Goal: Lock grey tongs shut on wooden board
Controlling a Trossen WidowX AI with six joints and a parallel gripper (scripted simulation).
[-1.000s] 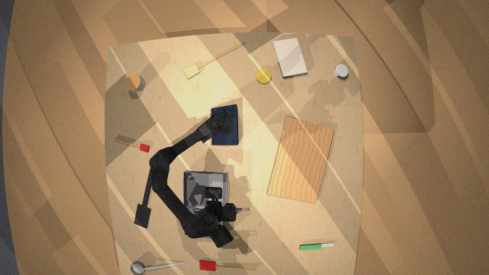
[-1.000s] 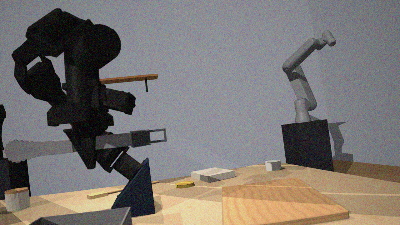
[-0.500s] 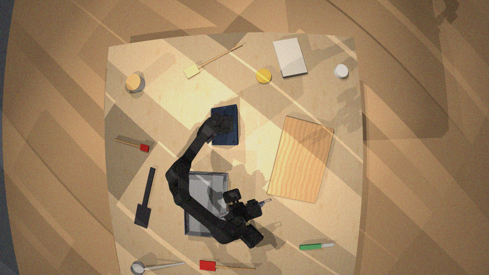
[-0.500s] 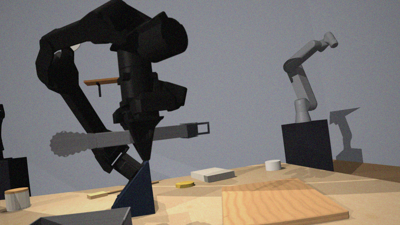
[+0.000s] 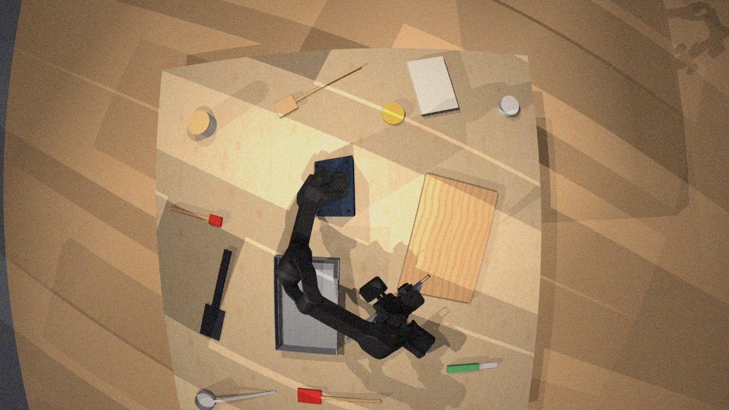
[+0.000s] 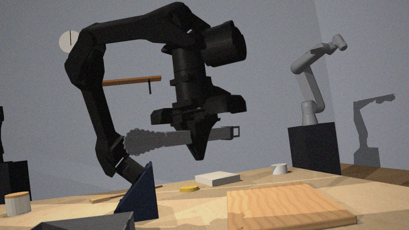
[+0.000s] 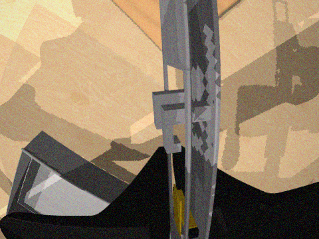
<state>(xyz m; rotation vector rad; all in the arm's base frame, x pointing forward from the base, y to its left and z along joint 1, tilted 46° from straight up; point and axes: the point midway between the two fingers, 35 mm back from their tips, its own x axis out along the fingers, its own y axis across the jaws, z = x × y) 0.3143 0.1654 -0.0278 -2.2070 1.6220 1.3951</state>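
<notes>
My gripper tip is now 190 mm to the right of the wooden board, 160 mm past it and 150 mm above it. Round my gripper tip: roasting tin 240 mm to the right, 130 mm below, 40 mm ahead; then green-handled knife 310 mm to the left, 280 mm ahead, 150 mm below; then yellow marker 40 mm above.
</notes>
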